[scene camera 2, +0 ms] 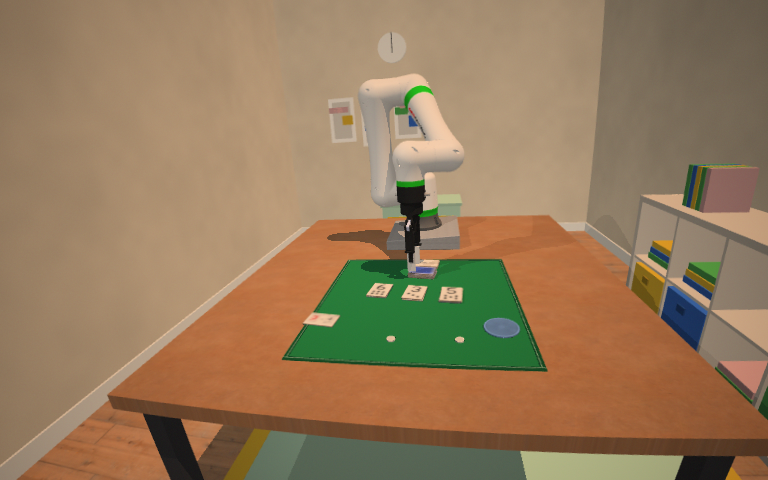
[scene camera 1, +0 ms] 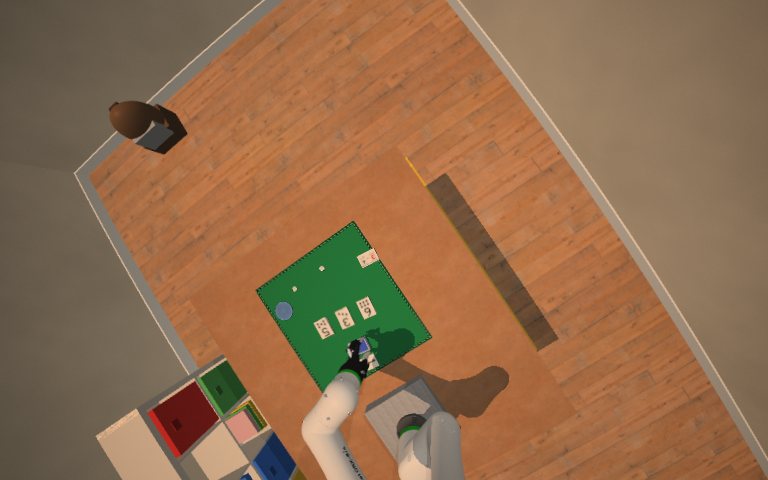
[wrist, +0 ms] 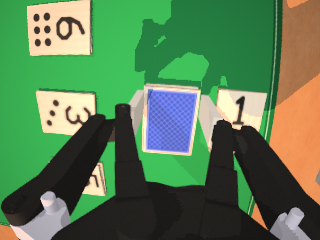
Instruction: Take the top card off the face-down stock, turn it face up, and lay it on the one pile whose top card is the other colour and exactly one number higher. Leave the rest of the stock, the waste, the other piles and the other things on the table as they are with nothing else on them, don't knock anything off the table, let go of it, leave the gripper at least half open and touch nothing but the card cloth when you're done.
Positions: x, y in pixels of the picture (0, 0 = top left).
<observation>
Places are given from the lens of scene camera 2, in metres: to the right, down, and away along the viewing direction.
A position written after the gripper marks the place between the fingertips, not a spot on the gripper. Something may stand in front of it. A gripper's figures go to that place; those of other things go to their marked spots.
gripper (scene camera 2: 414, 266): 0.11, 0.10, 1.23
green card cloth (scene camera 2: 425, 331): 0.11, 0.24, 0.89
</observation>
